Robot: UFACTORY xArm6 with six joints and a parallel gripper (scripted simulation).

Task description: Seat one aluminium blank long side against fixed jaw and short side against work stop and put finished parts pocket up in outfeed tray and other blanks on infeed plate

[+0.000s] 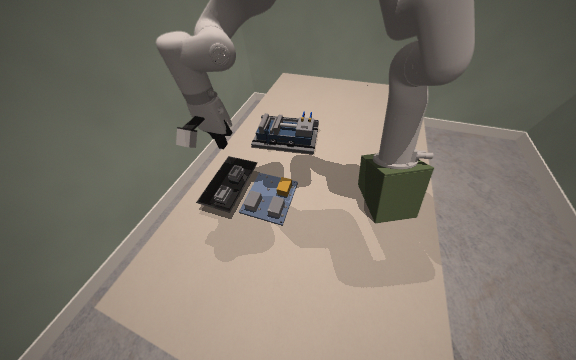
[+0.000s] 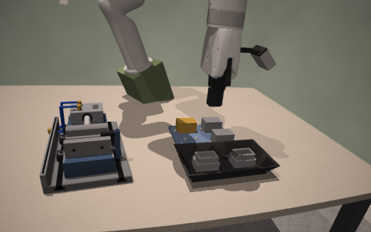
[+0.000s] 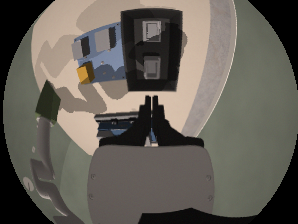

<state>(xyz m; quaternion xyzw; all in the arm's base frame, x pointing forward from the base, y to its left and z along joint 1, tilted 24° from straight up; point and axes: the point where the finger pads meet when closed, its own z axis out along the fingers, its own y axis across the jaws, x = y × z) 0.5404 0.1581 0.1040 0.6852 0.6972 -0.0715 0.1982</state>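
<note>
My hand is 21 cm past the brass blank, 17 cm above it and 1 cm to the right of it. From my hand the other things lie so: vise (29 cm to the right, 16 cm below, 12 cm behind).
</note>
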